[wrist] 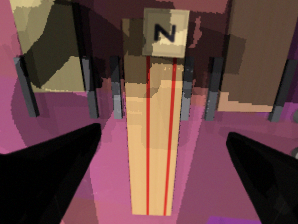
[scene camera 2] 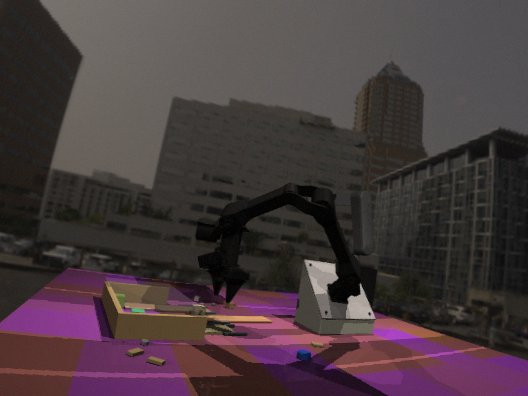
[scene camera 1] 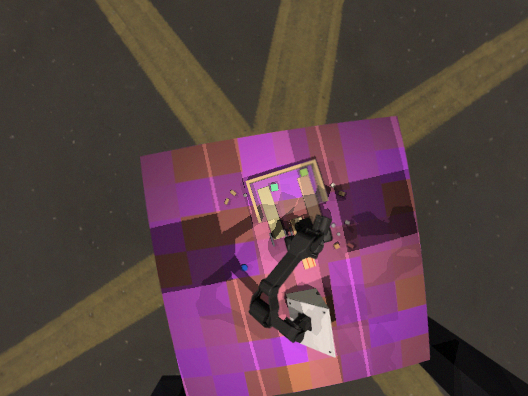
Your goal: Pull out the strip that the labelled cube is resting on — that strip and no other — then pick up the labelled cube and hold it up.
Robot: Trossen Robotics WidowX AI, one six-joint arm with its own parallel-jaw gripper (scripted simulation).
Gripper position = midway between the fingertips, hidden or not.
My gripper (scene camera 2: 221,298) is open and holds nothing. Further things: a pale cube marked n (wrist: 163,35).
My gripper shows as well in the wrist view (wrist: 164,133).
